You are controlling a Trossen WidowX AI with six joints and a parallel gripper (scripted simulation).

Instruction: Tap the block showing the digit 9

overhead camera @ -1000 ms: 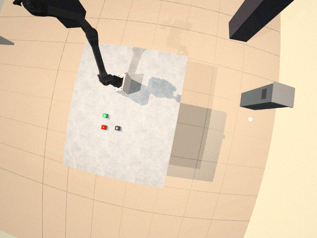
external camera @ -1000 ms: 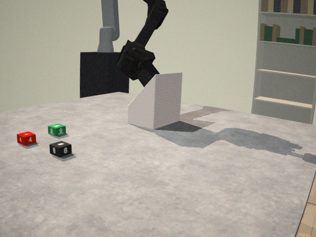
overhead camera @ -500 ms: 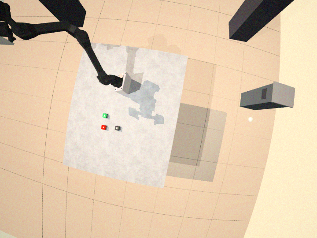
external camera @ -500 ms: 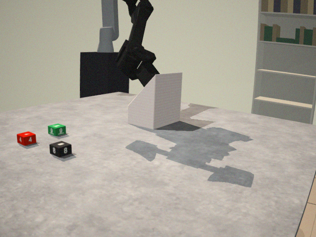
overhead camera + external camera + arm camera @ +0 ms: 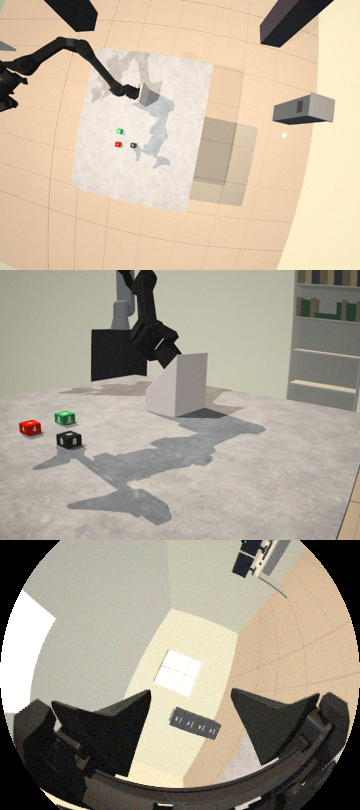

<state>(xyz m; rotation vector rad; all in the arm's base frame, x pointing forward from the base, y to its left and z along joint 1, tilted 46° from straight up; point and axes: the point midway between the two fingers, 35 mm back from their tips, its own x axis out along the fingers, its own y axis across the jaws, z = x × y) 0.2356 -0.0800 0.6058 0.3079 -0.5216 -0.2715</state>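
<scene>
Right now my gripper tip is 20 mm short of the green block, 370 mm to the right of it and 490 mm above it. The rest, counted from my gripper tip: black block (120 mm ahead, 480 mm to the left, 490 mm below); then red block (120 mm ahead, 370 mm to the left, 490 mm below).
</scene>
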